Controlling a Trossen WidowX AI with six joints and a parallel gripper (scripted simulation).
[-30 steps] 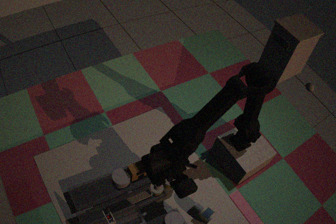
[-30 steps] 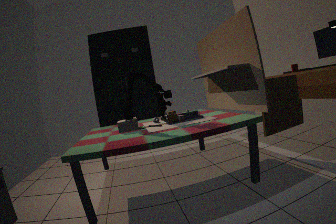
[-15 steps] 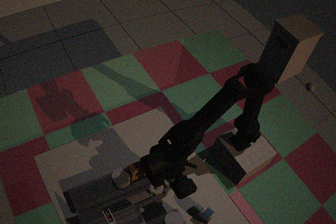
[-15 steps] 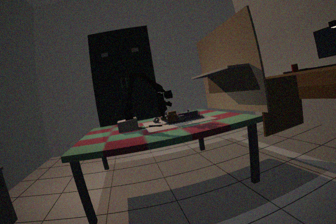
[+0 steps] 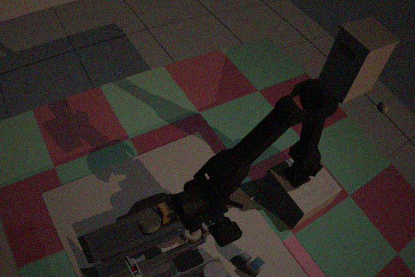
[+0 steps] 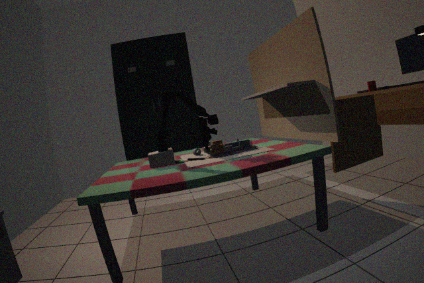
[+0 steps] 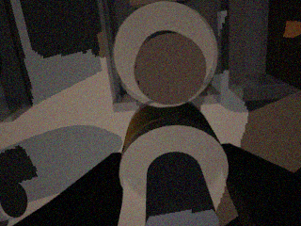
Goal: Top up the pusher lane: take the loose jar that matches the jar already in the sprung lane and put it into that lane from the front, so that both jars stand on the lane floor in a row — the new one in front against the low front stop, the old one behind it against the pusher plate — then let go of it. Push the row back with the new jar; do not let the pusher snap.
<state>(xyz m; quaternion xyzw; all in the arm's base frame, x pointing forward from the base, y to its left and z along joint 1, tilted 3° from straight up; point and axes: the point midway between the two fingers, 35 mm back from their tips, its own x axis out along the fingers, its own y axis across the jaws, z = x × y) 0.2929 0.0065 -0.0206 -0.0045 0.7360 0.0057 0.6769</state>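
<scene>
Right now my gripper tip is 10 cm short of the pale mat, 2 cm to the right of it and 5 cm above it. The rest, counted from my gripper tip: grey lane fixture 19 cm ahead, 3 cm to the left, 3 cm below; black rod 9 cm behind, 7 cm to the right, 4 cm below; red-marked part 23 cm ahead, 4 cm to the left, 2 cm above.
</scene>
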